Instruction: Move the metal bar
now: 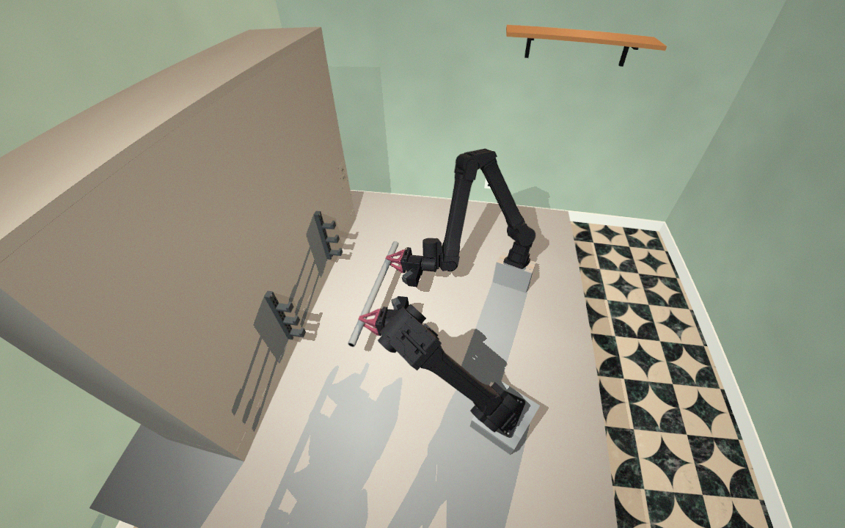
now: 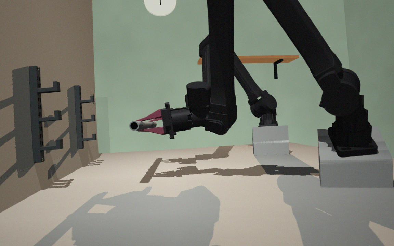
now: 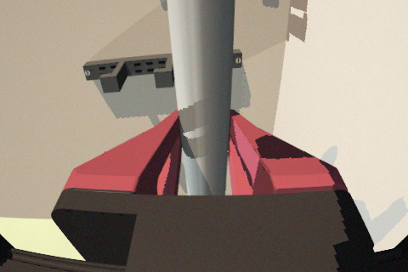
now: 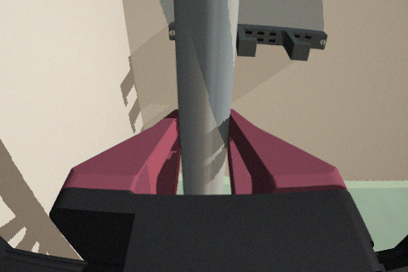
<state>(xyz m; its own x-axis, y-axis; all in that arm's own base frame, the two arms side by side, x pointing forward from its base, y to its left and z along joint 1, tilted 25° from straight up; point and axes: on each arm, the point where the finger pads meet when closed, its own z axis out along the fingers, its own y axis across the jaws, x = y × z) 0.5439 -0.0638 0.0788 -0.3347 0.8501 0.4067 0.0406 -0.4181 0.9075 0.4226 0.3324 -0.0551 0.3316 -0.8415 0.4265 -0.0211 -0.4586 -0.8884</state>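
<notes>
Now: the grey metal bar 15 cm to the right of my left hand. The rest, counted from my left hand: tall tan wall panel: 43 cm ahead, 9 cm to the right, 29 cm above.
The grey metal bar is 150 mm to the left of my right hand. From my right hand the other things lie so: tall tan wall panel (430 mm ahead, 210 mm to the left, 290 mm above).
</notes>
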